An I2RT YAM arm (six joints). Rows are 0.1 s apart.
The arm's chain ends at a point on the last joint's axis. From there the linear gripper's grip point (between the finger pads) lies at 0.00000 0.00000 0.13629 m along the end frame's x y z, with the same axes.
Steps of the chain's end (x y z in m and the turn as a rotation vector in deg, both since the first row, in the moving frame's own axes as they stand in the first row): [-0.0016 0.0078 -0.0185 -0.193 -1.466 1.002]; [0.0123 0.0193 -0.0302 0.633 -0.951 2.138]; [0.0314 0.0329 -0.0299 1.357 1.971 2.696]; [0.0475 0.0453 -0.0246 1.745 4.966 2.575]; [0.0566 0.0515 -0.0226 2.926 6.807 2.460]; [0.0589 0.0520 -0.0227 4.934 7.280 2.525]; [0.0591 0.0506 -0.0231 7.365 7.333 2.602]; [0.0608 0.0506 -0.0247 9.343 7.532 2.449]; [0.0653 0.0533 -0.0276 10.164 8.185 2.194]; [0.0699 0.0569 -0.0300 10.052 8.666 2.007]
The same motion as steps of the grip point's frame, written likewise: [-0.0051 0.0082 -0.0185 -0.193 -1.466 1.002]; [0.0101 0.0178 -0.0302 0.633 -0.951 2.138]; [0.0362 0.0298 -0.0300 1.357 1.971 2.696]; [0.0594 0.0414 -0.0252 1.745 4.966 2.575]; [0.0729 0.0449 -0.0237 2.926 6.807 2.460]; [0.0764 0.0407 -0.0243 4.934 7.280 2.525]; [0.0768 0.0336 -0.0253 7.365 7.333 2.602]; [0.0791 0.0289 -0.0277 9.343 7.532 2.449]; [0.0851 0.0297 -0.0311 10.164 8.185 2.194]; [0.0907 0.0336 -0.0336 10.052 8.666 2.007]
